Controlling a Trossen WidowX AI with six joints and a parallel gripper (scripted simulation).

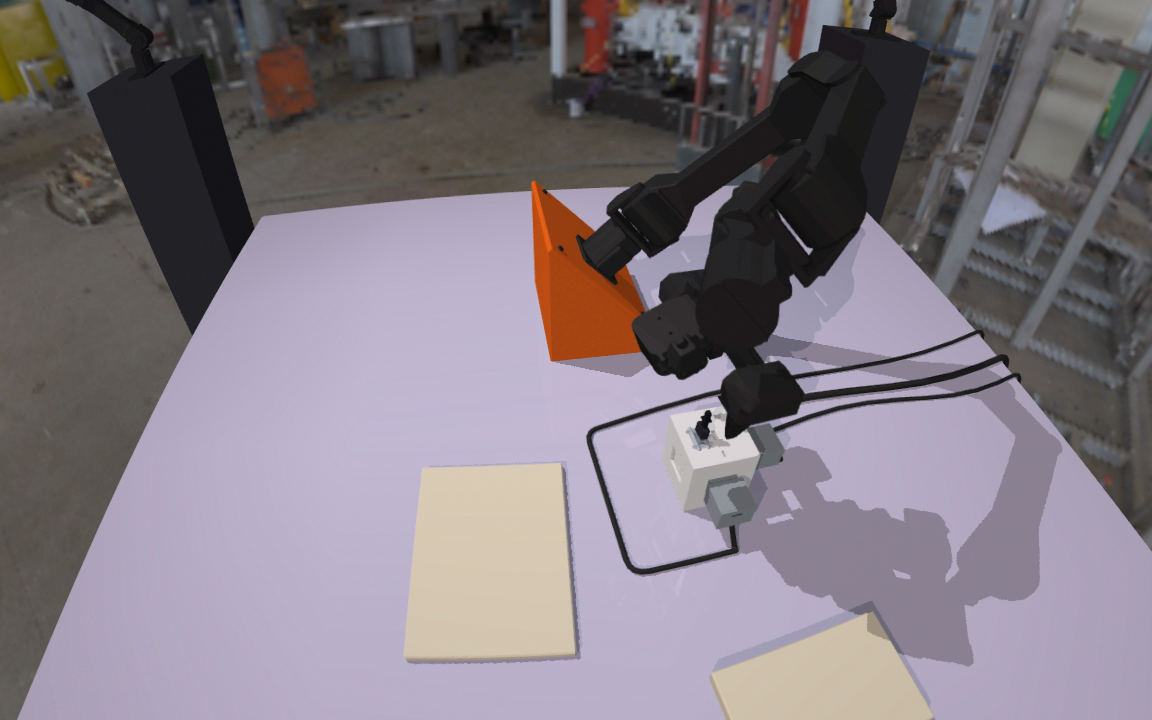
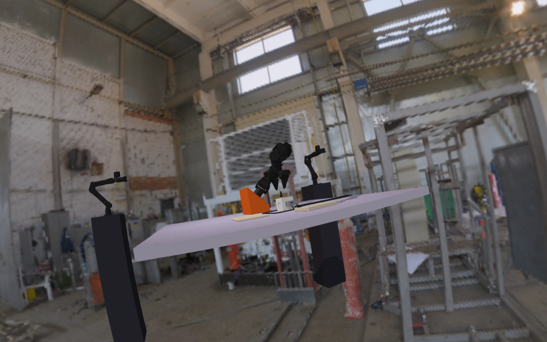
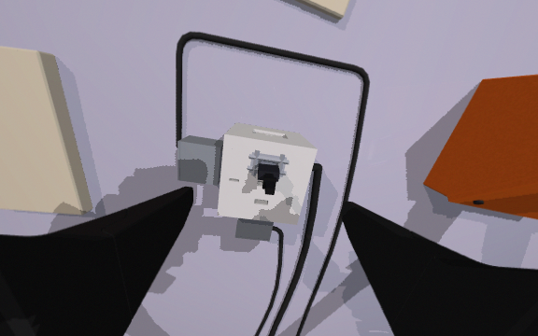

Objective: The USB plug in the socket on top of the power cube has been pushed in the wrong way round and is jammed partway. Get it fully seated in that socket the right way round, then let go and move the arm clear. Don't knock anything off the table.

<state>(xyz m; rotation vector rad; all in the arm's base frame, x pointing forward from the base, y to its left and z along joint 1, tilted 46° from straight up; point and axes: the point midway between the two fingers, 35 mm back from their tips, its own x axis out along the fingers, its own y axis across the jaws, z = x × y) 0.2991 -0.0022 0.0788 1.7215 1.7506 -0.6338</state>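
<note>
The black USB plug lies 30 mm below my gripper tip. From my gripper tip the other things lie so: beige pad: 60 mm ahead, 240 mm to the right, 120 mm below.
</note>
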